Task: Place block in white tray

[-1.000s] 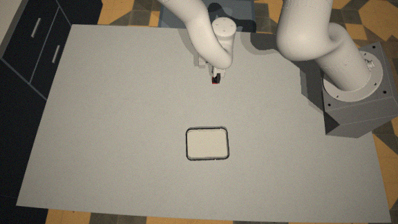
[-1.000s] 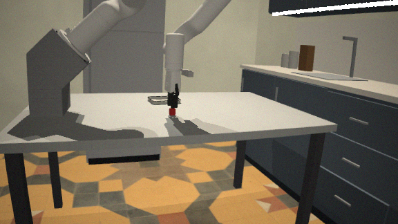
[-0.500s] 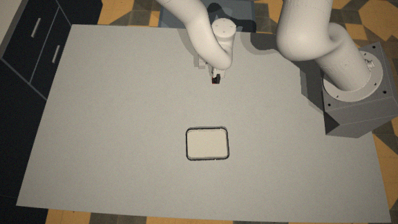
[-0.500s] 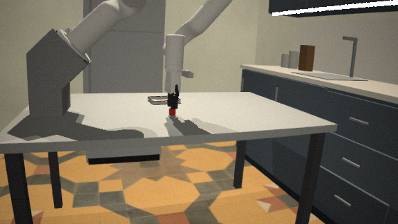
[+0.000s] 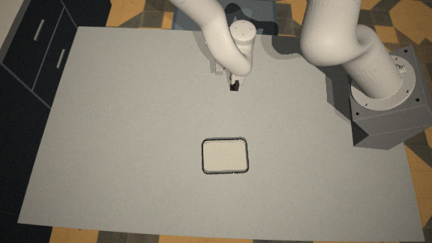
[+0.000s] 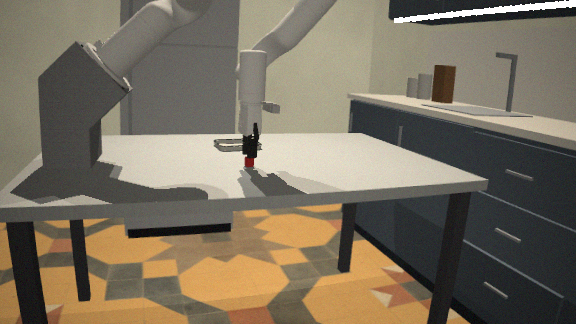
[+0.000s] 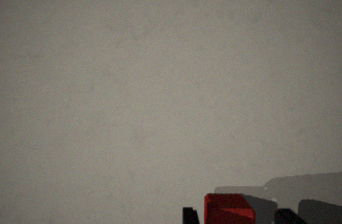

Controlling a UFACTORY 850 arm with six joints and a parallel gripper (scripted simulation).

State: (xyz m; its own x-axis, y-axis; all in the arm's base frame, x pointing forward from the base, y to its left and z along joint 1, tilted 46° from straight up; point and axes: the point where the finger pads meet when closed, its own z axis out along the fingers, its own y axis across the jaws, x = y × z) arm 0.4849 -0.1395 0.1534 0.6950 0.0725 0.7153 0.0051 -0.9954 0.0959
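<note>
Now: hand 40 mm above the red block. The rest, counted from my hand: white tray (50 mm ahead, 300 mm to the left, 40 mm below).
</note>
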